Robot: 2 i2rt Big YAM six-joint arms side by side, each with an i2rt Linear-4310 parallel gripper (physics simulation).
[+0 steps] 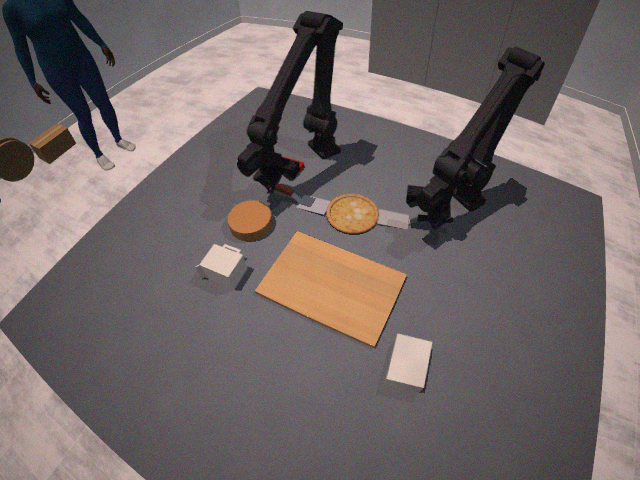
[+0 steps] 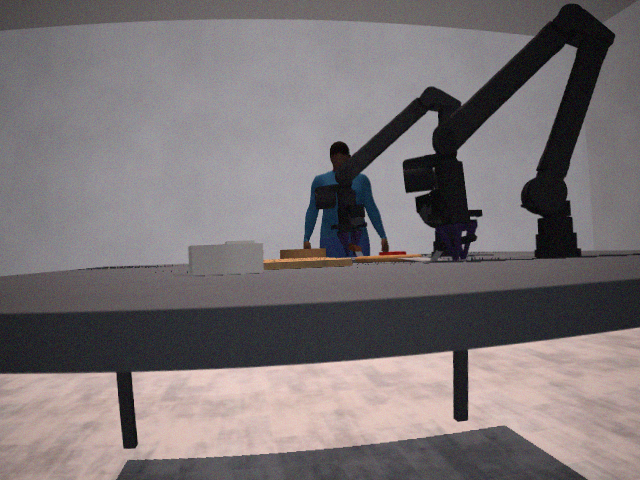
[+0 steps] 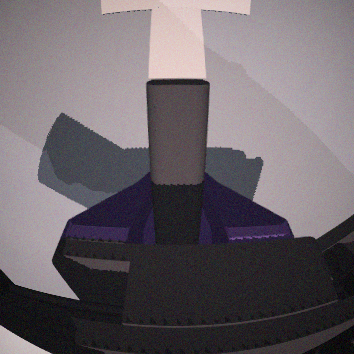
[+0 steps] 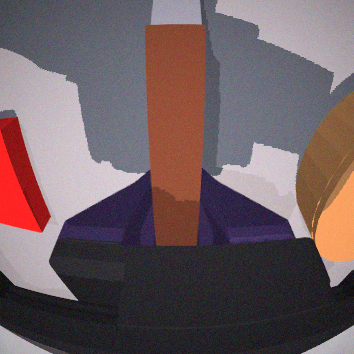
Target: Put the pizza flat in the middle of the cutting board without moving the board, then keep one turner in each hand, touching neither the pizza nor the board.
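Note:
The pizza lies flat behind the bare cutting board, between two turner blades. My left gripper is shut on the dark handle of a turner; its pale blade reaches the pizza's right rim. My right gripper is shut on the brown handle of the other turner; its blade reaches the pizza's left rim. Whether either blade edge is under the crust cannot be told.
A round brown block stands left of the pizza. A white box stands left of the board, another white box at its front right. A red block lies by the right gripper.

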